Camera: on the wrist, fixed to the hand. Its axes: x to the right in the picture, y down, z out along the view.
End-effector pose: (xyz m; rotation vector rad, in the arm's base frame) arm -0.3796 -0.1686 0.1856 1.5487 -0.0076 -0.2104
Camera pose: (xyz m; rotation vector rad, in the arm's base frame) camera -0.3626 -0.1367 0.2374 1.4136 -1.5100 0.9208
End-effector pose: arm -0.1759 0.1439 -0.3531 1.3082 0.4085 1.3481
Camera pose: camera -0.2267 0.1477 -0.3158 -1.9332 0.7650 -2.0643
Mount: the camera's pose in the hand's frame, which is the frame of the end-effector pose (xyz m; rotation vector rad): 0.0056 0.0538 -0.0326 0.3690 -0.2635 1.6296
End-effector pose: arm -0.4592 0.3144 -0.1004 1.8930 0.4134 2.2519
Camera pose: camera -0.4897 0.2619 -0.0831 -1.4590 0.5913 -1.0906
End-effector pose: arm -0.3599 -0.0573 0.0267 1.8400 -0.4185 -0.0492
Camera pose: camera -0.3606 -0.0424 0.0881 1.3239 -2.0648 0.9408
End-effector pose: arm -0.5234 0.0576 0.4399 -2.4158 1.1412 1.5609
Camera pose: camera -0.5293 0.0021 0.4694 0.5350 -2.5095 -1.0817
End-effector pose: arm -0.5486 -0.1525 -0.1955 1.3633 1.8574 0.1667
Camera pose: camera -0.5309 -0.1147 -0.1481 2.6638 0.1722 0.4208
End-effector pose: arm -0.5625 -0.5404 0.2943 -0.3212 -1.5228 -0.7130
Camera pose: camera -0.5048 -0.5205 0.3106 -1.1746 -1.0893 0.9025
